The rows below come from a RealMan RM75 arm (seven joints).
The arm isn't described. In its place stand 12 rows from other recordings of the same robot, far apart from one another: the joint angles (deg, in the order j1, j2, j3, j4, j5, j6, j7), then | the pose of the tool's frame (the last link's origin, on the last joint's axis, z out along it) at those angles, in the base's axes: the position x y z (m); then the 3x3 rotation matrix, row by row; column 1 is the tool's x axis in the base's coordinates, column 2 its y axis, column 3 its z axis.
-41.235 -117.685 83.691 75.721 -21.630 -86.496 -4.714 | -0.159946 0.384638 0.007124; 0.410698 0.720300 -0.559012; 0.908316 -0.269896 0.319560; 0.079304 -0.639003 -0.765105
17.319 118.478 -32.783 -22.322 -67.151 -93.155 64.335 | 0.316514 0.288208 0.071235; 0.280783 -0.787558 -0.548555; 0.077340 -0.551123 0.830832; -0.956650 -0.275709 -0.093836
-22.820 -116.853 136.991 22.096 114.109 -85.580 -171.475 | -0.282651 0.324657 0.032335; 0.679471 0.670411 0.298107; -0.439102 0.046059 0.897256; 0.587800 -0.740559 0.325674
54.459 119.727 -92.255 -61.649 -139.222 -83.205 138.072 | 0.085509 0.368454 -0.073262; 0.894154 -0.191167 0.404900; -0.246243 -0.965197 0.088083; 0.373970 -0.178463 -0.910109
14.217 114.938 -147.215 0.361 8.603 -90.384 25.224 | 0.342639 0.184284 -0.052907; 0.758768 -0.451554 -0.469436; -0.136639 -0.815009 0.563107; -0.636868 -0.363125 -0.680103
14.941 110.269 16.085 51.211 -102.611 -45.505 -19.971 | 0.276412 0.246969 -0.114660; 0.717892 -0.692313 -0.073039; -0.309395 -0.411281 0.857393; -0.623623 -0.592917 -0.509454
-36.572 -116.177 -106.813 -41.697 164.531 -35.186 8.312 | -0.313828 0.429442 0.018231; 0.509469 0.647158 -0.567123; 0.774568 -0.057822 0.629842; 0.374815 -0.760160 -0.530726
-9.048 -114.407 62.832 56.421 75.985 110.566 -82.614 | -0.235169 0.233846 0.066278; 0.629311 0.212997 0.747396; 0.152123 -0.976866 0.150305; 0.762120 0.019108 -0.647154
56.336 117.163 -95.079 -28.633 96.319 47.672 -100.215 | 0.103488 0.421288 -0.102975; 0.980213 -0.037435 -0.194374; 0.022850 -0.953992 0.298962; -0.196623 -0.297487 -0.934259
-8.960 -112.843 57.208 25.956 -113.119 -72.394 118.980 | -0.380005 0.264807 0.043554; 0.592609 0.774271 0.222079; 0.279771 -0.456395 0.844649; 0.755343 -0.438415 -0.487082
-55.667 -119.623 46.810 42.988 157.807 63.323 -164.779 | -0.185319 0.459736 0.003265; 0.311358 0.901283 -0.301240; 0.873598 -0.146707 0.464008; 0.374008 -0.407635 -0.833037
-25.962 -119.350 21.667 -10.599 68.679 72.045 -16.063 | -0.331617 0.294265 -0.051341; 0.620635 0.770163 0.147178; 0.095631 -0.260651 0.960685; 0.778246 -0.582160 -0.235421
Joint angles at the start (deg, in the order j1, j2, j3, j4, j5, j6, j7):
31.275 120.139 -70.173 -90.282 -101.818 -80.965 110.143
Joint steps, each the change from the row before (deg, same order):
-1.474 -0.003 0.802 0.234 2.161 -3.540 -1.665
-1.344 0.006 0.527 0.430 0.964 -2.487 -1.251
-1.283 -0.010 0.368 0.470 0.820 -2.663 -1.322
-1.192 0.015 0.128 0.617 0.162 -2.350 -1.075
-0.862 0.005 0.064 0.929 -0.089 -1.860 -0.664
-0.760 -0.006 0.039 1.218 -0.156 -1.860 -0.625
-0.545 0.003 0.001 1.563 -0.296 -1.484 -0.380
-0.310 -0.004 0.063 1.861 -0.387 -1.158 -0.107
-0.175 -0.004 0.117 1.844 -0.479 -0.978 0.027
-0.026 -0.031 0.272 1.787 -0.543 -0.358 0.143
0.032 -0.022 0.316 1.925 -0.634 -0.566 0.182
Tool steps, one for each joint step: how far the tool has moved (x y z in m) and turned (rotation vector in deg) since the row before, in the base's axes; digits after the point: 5 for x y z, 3 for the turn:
0.00852 -0.00951 0.00088 -2.435 0.379 1.199
0.00940 -0.00647 -0.00030 -1.634 -0.129 0.321
0.00912 -0.00722 -0.00096 -1.825 -0.306 0.568
0.00957 -0.00645 -0.00237 -1.800 -0.700 0.161
0.00866 -0.00473 -0.00286 -1.766 -0.614 -0.340
0.00889 -0.00464 -0.00333 -1.978 -0.572 -0.498
0.00857 -0.00347 -0.00392 -1.993 -0.458 -0.940
0.00816 -0.00226 -0.00407 -1.954 -0.330 -1.368
0.00749 -0.00176 -0.00381 -1.810 -0.317 -1.455
0.00670 0.00012 -0.00297 -1.152 -0.225 -1.705
0.00698 -0.00045 -0.00326 -1.420 -0.274 -1.740

